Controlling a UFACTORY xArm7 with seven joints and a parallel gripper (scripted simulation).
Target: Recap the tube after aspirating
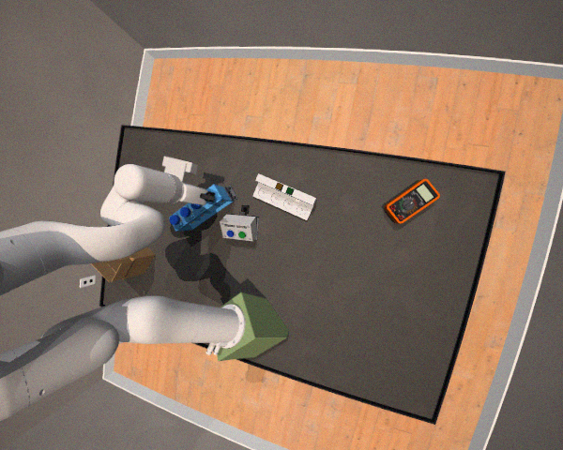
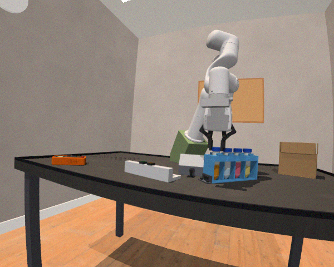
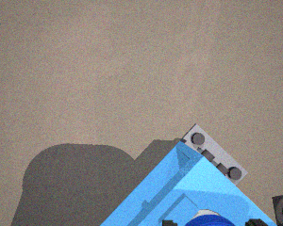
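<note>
Now: hand 1 cm above the blue cap. The rest, counted from my hand: blue cycle key: 11 cm behind, 10 cm to the right, 6 cm below; key housing: 8 cm behind, 11 cm to the right, 8 cm below; tube neck: 1 cm below.
</note>
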